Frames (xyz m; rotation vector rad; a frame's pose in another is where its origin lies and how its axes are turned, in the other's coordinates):
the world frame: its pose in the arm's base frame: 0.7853 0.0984 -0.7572 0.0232 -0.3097 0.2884
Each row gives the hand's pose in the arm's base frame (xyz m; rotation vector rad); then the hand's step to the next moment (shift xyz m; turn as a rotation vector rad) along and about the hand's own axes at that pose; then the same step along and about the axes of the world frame.
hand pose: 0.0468 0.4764 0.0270 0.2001 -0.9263 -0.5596
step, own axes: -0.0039 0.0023 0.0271 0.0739 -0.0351 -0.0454
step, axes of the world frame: -0.0147 0.0119 0.0200 0.0363 -0.0862 -0.0022
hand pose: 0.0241 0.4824 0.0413 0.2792 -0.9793 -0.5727
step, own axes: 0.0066 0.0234 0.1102 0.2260 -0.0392 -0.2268
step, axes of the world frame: -0.0471 0.0396 0.0946 0.2092 -0.2396 -0.0535
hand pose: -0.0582 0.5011 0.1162 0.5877 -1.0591 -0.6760
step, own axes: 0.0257 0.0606 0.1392 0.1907 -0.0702 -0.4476
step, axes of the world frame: -0.0619 0.0328 0.1371 0.3478 -0.2599 -0.2305
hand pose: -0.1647 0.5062 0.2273 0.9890 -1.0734 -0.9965
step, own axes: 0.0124 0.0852 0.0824 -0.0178 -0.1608 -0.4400
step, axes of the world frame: -0.0301 0.0140 0.1145 0.3039 -0.0712 -0.3497
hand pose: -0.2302 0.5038 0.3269 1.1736 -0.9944 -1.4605
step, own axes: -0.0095 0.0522 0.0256 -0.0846 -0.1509 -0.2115
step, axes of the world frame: 0.0041 0.0029 0.0587 0.1443 0.0546 -0.2255
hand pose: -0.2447 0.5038 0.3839 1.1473 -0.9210 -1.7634
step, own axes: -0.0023 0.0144 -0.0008 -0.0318 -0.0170 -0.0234
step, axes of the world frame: 0.0074 -0.0052 0.0115 0.0289 0.0240 -0.0210
